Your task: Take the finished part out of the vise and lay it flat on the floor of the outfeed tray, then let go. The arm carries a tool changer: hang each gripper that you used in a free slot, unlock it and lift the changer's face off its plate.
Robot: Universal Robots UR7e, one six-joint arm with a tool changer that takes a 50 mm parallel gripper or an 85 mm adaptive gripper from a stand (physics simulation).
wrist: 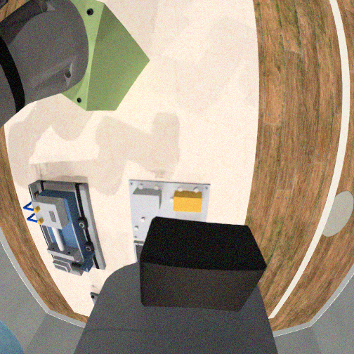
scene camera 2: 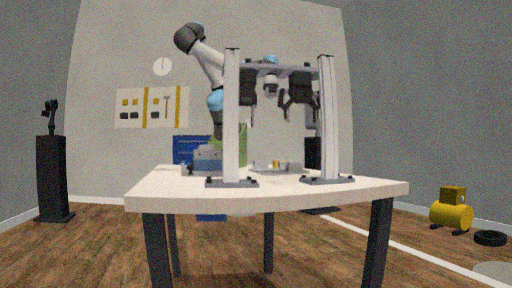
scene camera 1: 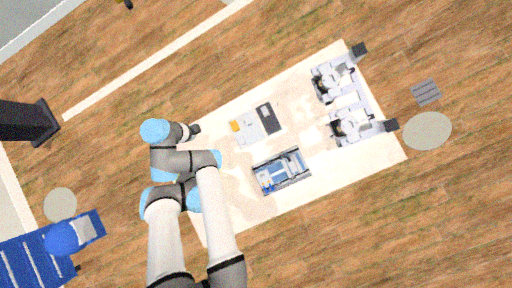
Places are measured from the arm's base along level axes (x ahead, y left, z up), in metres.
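Where they show: hand, its tool point: [scene camera 2: 271, 96]; arm's base, origin of its link: [scene camera 1: 191, 182].
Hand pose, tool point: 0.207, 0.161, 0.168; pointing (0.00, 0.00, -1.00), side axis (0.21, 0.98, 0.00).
Things, the pixels of their top centre, and the offset from my tool point, as dx, dy, dz. "spot": a spot on its surface instead.
- grey vise, centre of its top: [scene camera 2: 204, 148] [scene camera 1: 280, 173] +0.200, -0.372, -0.256
- small light grey part, centre of its top: [scene camera 2: 293, 163] [scene camera 1: 264, 110] +0.311, -0.037, -0.315
- light grey plate, centre of its top: [scene camera 1: 246, 129] +0.160, -0.061, -0.347
- yellow block, centre of its top: [scene camera 1: 234, 125] +0.116, -0.009, -0.311
- stand's second post, a spot on its surface: [scene camera 2: 328, 115] spot: +0.705, -0.125, -0.164
The arm's bare tool end [scene camera 1: 194, 130] [scene camera 2: 270, 90] is raised over the table end far from the stand, with no gripper on it. A black block [wrist: 202, 262] on it fills the lower wrist view. The parallel gripper [scene camera 2: 247, 87] and the adaptive gripper [scene camera 2: 301, 95] both hang in the stand [scene camera 2: 231, 120]; the adaptive one's fingers are spread. The blue and grey vise [scene camera 1: 281, 170] [wrist: 75, 220] shows a gap between its jaw blocks; I make out no part there. A small light grey part [scene camera 1: 265, 111] lies in the dark tray [scene camera 1: 272, 125], largely hidden in the wrist view.
A light grey plate [scene camera 1: 247, 132] [wrist: 165, 185] with a yellow block [scene camera 1: 234, 125] [wrist: 188, 201] and grey blocks adjoins the dark tray. A green pedestal [wrist: 120, 65] [scene camera 2: 243, 150] carries the arm base. The stand's second post [scene camera 2: 328, 115] rises near the table edge.
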